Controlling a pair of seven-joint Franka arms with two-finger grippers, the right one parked.
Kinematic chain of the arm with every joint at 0, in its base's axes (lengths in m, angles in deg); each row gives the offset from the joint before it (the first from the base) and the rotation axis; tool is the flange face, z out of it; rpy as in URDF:
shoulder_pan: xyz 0 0 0.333 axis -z
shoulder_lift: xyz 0 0 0 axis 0.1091 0.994 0
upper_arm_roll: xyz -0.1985 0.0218 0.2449 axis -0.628 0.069 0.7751
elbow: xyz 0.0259 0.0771 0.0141 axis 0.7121 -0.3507 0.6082
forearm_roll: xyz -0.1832 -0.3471 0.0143 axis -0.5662 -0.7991 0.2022
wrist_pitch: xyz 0 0 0 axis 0.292 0.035 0.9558
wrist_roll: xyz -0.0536 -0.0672 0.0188 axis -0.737 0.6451 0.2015
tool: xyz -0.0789 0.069 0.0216 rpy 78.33 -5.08 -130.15
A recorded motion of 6 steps. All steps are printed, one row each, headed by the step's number.
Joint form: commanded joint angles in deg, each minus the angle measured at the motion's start. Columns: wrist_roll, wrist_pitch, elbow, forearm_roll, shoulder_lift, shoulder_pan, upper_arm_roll.
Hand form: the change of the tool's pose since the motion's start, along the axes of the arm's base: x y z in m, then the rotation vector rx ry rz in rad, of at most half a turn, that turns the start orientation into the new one. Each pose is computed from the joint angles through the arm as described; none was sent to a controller.
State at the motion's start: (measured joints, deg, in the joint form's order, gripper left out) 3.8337 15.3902 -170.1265 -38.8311 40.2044 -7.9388 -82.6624
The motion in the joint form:
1: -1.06 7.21 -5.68 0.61 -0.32 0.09 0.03
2: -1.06 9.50 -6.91 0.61 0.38 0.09 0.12
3: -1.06 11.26 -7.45 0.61 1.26 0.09 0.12
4: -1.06 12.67 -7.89 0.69 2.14 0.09 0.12
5: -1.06 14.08 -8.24 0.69 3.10 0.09 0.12
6: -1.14 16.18 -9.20 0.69 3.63 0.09 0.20
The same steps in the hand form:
1: -0.0037 0.0004 -0.0333 0.0082 -0.0335 0.0126
2: -0.0019 0.0012 -0.0467 0.0055 -0.0396 0.0138
3: 0.0011 0.0010 -0.0570 0.0023 -0.0454 0.0136
4: 0.0037 0.0009 -0.0670 0.0010 -0.0470 0.0128
5: 0.0064 0.0007 -0.0771 -0.0018 -0.0486 0.0127
6: 0.0074 0.0014 -0.0869 -0.0045 -0.0590 0.0153

